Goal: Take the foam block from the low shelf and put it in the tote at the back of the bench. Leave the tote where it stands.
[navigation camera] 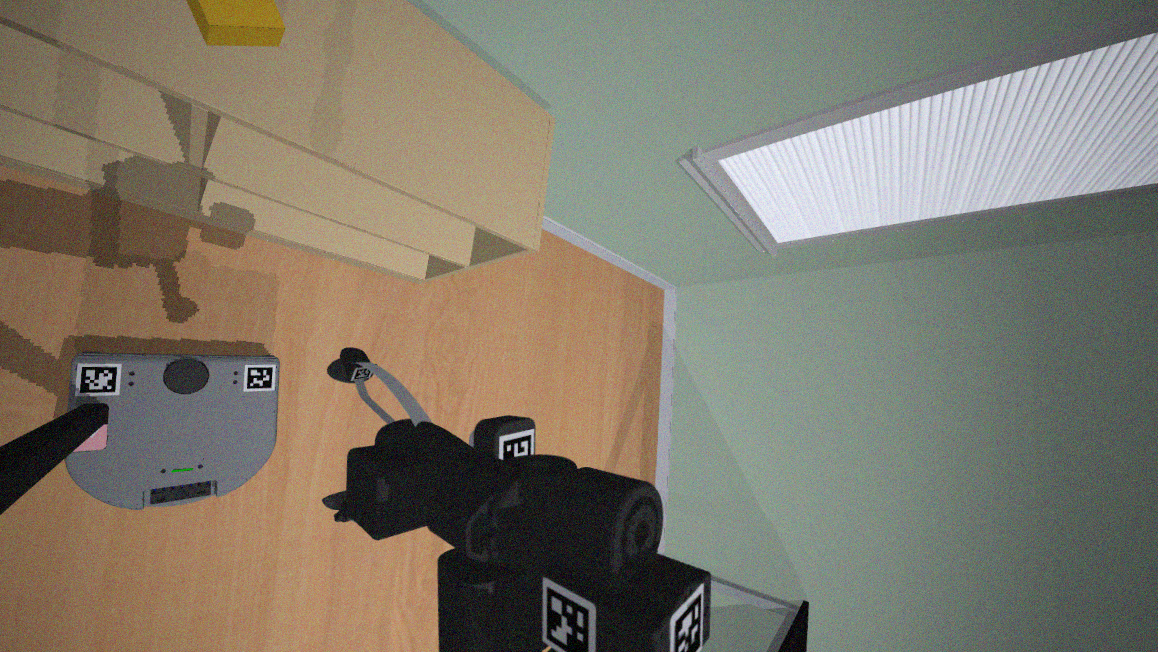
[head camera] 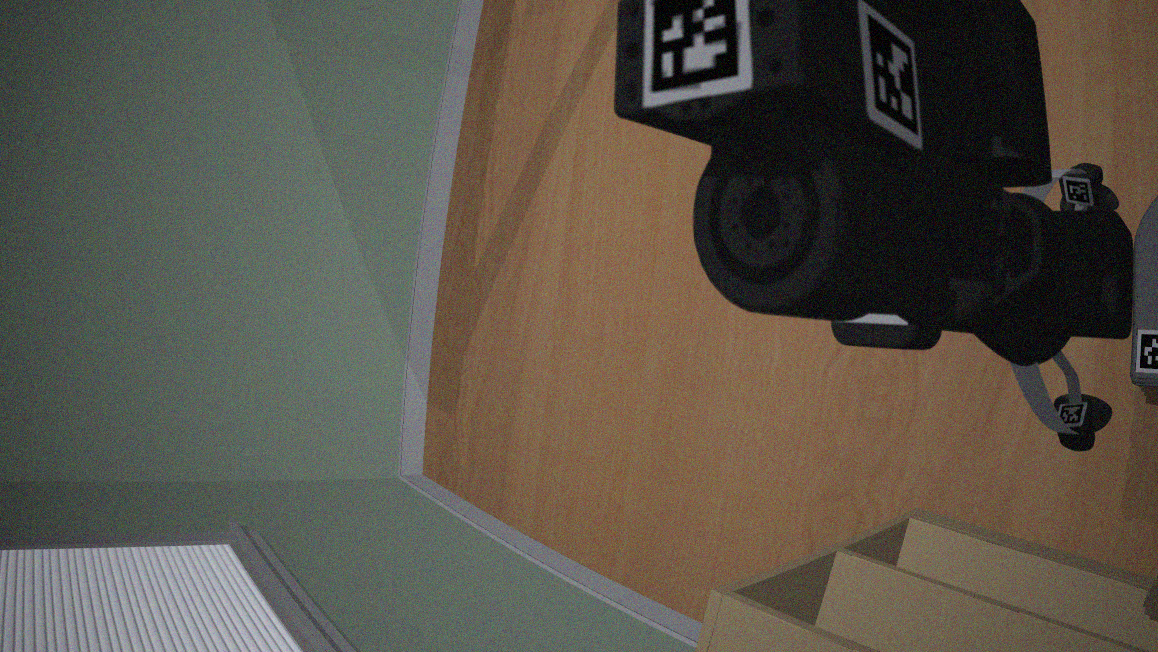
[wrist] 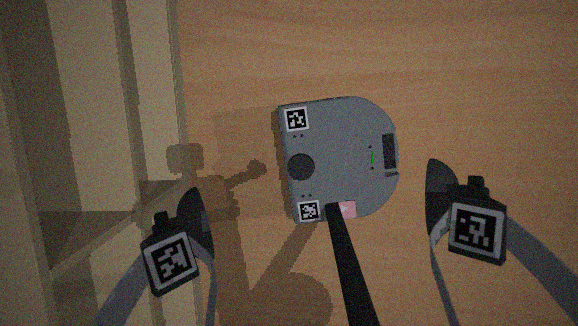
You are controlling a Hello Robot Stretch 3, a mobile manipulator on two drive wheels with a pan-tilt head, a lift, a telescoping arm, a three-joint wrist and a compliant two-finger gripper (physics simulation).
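Where they show: gripper, fingertip midpoint: (navigation camera: pixel 341 430) (wrist: pixel 313 199); robot's base at its link origin: (navigation camera: pixel 187 374) (wrist: pixel 302 155).
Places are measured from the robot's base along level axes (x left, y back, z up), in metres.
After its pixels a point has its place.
Note:
The yellow foam block (navigation camera: pixel 243 30) @(x -0.009, y -0.476, z 0.646 m) lies on top of the low wooden shelf (navigation camera: pixel 453 145) @(x -0.349, y -0.466, z 0.610 m) (head camera: pixel 753 627) @(x -0.513, y -0.335, z 0.610 m) (wrist: pixel 177 75) @(x -0.301, y -0.337, z 0.043 m), and part of it is cut off by the top edge of the navigation view. The block does not show in the head or wrist view. My gripper (head camera: pixel 1083 303) @(x -0.124, y 0.023, z 0.816 m) (navigation camera: pixel 343 437) @(x -0.124, y 0.023, z 0.816 m) (wrist: pixel 313 199) @(x -0.124, y 0.023, z 0.816 m) is open, its fingers wide apart with nothing between them. It hangs over the wooden floor, beside the shelf and apart from the block. The tote cannot be made out in these views.
My grey base (navigation camera: pixel 182 429) @(x 0.002, y 0.106, z 0.160 m) (wrist: pixel 340 160) @(x -0.003, y 0.105, z 0.160 m) stands on the floor by the shelf, with the dark mast rising from it. Green walls (head camera: pixel 202 242) @(x -2.266, y 0.178, z 0.843 m) (navigation camera: pixel 891 404) @(x -2.267, y 0.166, z 1.255 m) meet in a corner near the shelf's end. A white ribbed panel (head camera: pixel 121 599) @(x -1.574, y -0.617, z 1.186 m) (navigation camera: pixel 956 137) @(x -1.307, y -0.644, z 1.447 m) is on one wall.

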